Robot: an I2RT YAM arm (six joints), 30 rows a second.
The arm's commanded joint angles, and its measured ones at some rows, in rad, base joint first. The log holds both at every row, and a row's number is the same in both.
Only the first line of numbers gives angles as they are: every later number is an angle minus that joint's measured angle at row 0.
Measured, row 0:
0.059 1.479 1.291 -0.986 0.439 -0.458
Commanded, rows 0 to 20:
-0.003 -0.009 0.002 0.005 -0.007 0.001
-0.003 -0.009 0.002 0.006 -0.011 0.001
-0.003 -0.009 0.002 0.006 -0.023 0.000
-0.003 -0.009 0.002 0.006 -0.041 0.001
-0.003 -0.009 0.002 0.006 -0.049 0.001
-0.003 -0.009 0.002 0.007 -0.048 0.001
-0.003 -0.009 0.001 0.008 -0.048 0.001
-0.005 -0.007 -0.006 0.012 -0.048 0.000
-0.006 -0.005 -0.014 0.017 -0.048 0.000
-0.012 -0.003 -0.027 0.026 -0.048 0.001
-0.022 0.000 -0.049 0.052 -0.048 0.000
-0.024 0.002 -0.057 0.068 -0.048 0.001
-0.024 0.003 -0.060 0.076 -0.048 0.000
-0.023 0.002 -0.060 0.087 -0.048 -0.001
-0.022 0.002 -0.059 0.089 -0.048 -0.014
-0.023 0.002 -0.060 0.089 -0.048 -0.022
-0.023 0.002 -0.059 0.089 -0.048 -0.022
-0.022 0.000 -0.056 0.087 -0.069 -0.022
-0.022 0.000 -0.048 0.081 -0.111 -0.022
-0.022 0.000 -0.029 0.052 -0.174 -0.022
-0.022 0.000 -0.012 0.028 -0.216 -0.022
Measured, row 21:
-0.022 0.001 -0.047 0.070 -0.083 -0.016
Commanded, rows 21 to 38:
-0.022 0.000 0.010 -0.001 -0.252 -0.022
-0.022 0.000 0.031 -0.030 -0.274 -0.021
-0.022 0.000 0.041 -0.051 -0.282 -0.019
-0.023 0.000 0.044 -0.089 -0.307 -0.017
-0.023 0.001 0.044 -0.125 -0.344 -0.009
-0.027 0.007 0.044 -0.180 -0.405 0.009
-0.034 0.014 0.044 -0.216 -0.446 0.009
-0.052 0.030 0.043 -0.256 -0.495 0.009
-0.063 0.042 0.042 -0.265 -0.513 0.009
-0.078 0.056 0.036 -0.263 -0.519 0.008
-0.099 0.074 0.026 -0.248 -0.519 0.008
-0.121 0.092 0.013 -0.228 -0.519 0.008
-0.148 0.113 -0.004 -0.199 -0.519 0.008
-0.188 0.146 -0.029 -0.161 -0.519 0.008
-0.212 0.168 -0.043 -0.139 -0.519 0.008
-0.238 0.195 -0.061 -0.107 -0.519 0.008
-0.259 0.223 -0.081 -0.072 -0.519 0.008
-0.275 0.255 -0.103 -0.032 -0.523 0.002
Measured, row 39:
-0.232 0.184 -0.049 -0.095 -0.502 -0.002
